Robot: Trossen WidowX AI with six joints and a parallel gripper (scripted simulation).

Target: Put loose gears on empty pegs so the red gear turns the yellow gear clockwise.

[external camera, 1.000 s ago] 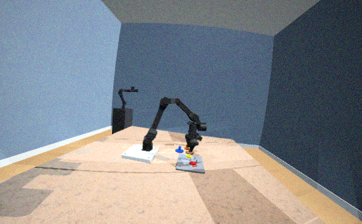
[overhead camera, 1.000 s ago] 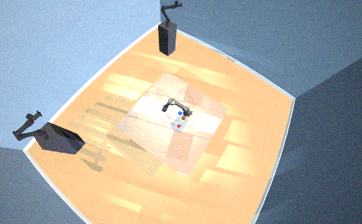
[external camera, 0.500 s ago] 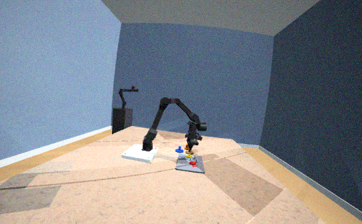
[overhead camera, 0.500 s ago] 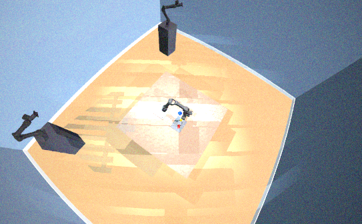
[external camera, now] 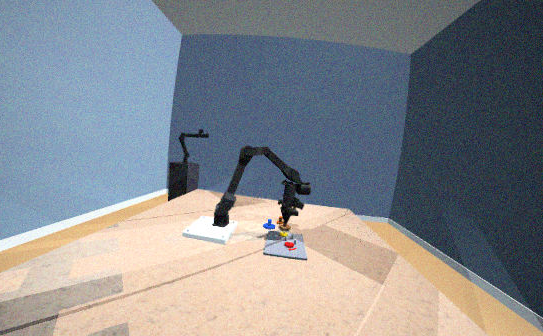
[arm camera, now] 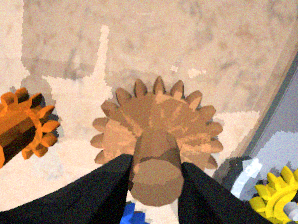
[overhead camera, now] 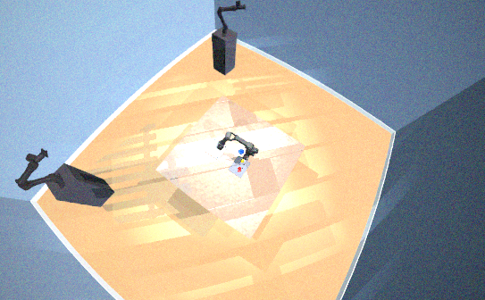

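Right now the yellow gear is 9 cm to the right of my gripper tip and 2 cm below it. From my gripper tip the other things lie so: large brown gear: 1 cm below; small orange gear: 3 cm behind, 7 cm to the left, 2 cm below; white arrow: 6 cm to the right, 3 cm below.
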